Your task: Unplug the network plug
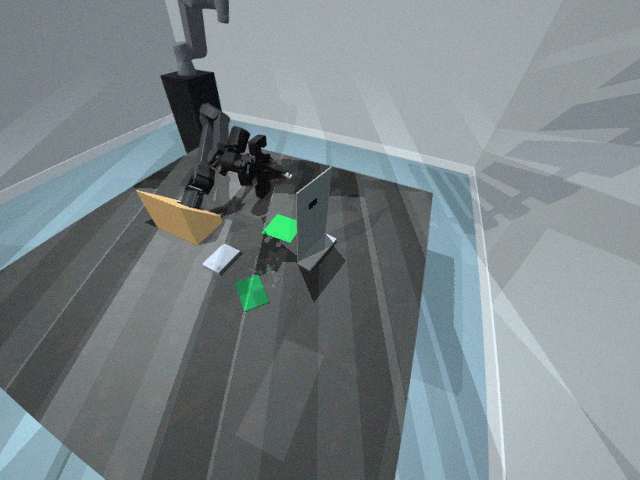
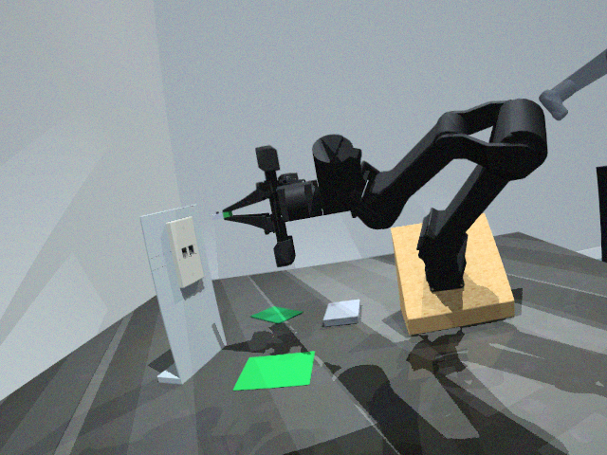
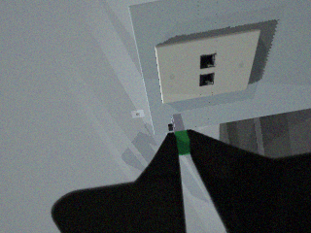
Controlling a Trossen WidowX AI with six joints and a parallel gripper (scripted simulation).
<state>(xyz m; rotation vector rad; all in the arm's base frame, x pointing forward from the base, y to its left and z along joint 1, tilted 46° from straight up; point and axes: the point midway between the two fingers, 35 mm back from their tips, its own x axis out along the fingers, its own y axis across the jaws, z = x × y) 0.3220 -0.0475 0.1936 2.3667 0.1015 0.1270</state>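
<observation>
My gripper tip is 11 cm short of the grey panel, 2 cm to the left of it and 13 cm above it. Also, from my gripper tip: white network plug right at my gripper tip.
</observation>
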